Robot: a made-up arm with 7 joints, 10 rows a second.
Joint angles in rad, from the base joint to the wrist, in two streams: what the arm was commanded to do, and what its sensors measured. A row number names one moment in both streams.
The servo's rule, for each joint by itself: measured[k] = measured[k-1] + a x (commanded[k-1-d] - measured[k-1]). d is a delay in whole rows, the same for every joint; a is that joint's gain. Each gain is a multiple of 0.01, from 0.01 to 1. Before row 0 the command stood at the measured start. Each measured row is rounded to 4 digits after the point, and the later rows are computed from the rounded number. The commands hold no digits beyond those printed.
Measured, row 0:
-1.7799 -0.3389 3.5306 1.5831 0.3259 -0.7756 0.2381
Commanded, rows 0 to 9:
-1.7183 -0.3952 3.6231 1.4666 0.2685 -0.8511 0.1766
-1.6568 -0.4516 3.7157 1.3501 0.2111 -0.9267 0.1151
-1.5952 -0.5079 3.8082 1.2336 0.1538 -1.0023 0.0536
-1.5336 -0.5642 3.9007 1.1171 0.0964 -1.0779 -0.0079
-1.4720 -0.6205 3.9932 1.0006 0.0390 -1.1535 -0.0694
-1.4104 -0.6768 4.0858 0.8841 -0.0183 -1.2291 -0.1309
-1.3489 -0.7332 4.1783 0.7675 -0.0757 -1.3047 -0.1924
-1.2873 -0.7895 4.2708 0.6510 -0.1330 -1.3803 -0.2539
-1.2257 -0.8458 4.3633 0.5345 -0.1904 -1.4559 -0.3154
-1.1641 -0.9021 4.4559 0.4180 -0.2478 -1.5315 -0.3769
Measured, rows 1 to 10:
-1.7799 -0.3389 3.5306 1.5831 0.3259 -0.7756 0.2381
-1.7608 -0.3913 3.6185 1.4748 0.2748 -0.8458 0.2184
-1.7286 -0.4474 3.7108 1.3588 0.2181 -0.9210 0.1853
-1.6872 -0.5037 3.8033 1.2424 0.1609 -0.9966 0.1432
-1.6396 -0.5600 3.8958 1.1259 0.1035 -1.0722 0.0948
-1.5876 -0.6163 3.9883 1.0094 0.0461 -1.1478 0.0423
-1.5327 -0.6726 4.0809 0.8929 -0.0112 -1.2234 -0.0131
-1.4757 -0.7290 4.1734 0.7763 -0.0686 -1.2990 -0.0705
-1.4173 -0.7853 4.2659 0.6598 -0.1259 -1.3746 -0.1292
-1.3579 -0.8416 4.3584 0.5433 -0.1833 -1.4502 -0.1888
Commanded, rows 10 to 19:
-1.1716 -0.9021 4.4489 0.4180 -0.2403 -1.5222 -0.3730
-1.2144 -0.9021 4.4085 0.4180 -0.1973 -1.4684 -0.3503
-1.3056 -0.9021 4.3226 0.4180 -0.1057 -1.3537 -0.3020
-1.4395 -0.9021 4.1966 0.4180 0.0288 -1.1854 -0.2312
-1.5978 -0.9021 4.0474 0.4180 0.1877 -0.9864 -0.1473
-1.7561 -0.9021 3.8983 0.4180 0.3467 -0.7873 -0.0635
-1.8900 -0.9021 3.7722 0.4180 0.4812 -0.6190 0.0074
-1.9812 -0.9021 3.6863 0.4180 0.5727 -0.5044 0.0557
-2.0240 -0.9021 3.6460 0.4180 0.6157 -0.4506 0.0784
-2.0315 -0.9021 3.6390 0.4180 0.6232 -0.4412 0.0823
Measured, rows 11 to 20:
-1.2978 -0.8979 4.4510 0.4268 -0.2407 -1.5258 -0.2490
-1.2587 -0.9018 4.4490 0.4186 -0.2403 -1.5225 -0.2887
-1.2450 -0.9021 4.4105 0.4180 -0.2020 -1.4722 -0.3084
-1.2638 -0.9021 4.3270 0.4180 -0.1163 -1.3620 -0.3064
-1.3183 -0.9021 4.2031 0.4180 0.0128 -1.1978 -0.2823
-1.4049 -0.9021 4.0552 0.4180 0.1685 -1.0012 -0.2391
-1.5138 -0.9021 3.9061 0.4180 0.3271 -0.8023 -0.1829
-1.6304 -0.9021 3.7789 0.4180 0.4642 -0.6318 -0.1220
-1.7391 -0.9021 3.6909 0.4180 0.5608 -0.5133 -0.0651
-1.8274 -0.9021 3.6482 0.4180 0.6097 -0.4550 -0.0192

